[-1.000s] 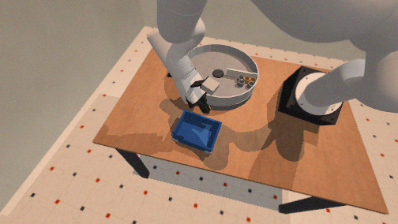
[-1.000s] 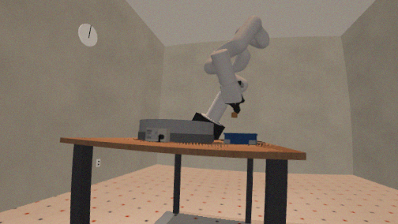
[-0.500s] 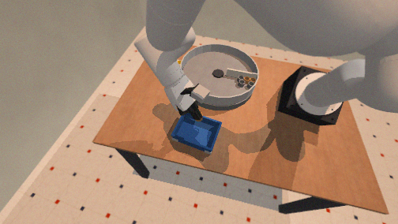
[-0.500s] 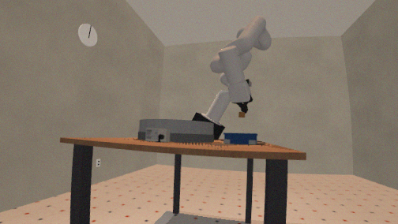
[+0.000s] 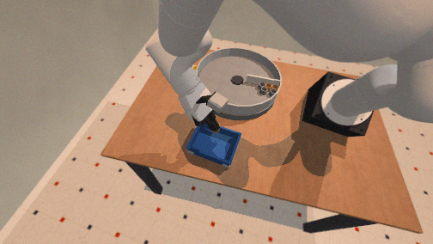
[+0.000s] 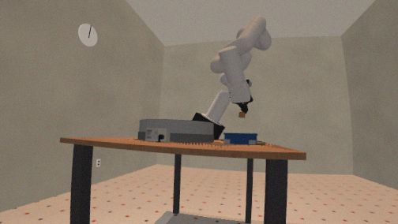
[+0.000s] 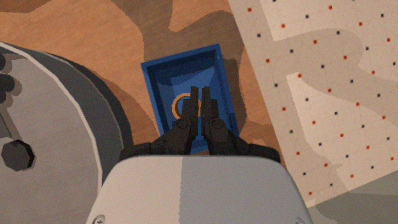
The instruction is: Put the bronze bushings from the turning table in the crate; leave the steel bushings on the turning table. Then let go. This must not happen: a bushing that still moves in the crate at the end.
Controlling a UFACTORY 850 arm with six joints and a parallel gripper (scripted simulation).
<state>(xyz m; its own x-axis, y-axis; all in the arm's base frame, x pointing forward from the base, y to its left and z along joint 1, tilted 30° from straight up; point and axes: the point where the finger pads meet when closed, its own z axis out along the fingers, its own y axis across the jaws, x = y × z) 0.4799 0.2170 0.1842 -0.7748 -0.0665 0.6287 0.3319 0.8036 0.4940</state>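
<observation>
Right now my hand is 10 mm past the blue crate, 10 mm to the left of it and 150 mm above it. Round my hand: grey turning table 20 mm behind, 380 mm to the right, 120 mm below.
</observation>
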